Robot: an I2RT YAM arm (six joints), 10 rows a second.
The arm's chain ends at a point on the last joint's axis. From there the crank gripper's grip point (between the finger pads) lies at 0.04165 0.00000 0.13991 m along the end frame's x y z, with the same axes.
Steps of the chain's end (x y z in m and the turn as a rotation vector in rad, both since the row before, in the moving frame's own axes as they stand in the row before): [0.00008, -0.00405, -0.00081, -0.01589, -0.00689, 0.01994]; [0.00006, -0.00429, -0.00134, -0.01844, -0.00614, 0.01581]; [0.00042, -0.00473, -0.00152, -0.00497, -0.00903, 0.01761]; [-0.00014, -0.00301, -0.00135, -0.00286, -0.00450, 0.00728]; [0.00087, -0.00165, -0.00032, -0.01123, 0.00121, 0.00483]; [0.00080, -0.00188, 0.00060, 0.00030, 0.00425, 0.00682]
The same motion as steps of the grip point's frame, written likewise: [-0.00092, -0.00100, -0.00055, -0.01589, -0.00689, 0.01994]; [-0.00083, -0.00106, -0.00112, -0.01844, -0.00614, 0.01581]; [-0.00086, -0.00331, -0.00115, -0.00497, -0.00903, 0.01761]; [-0.00077, -0.00231, -0.00116, -0.00286, -0.00450, 0.00728]; [0.00103, 0.00012, -0.00038, -0.01123, 0.00121, 0.00483]; [0.00139, -0.00164, 0.00042, 0.00030, 0.00425, 0.00682]
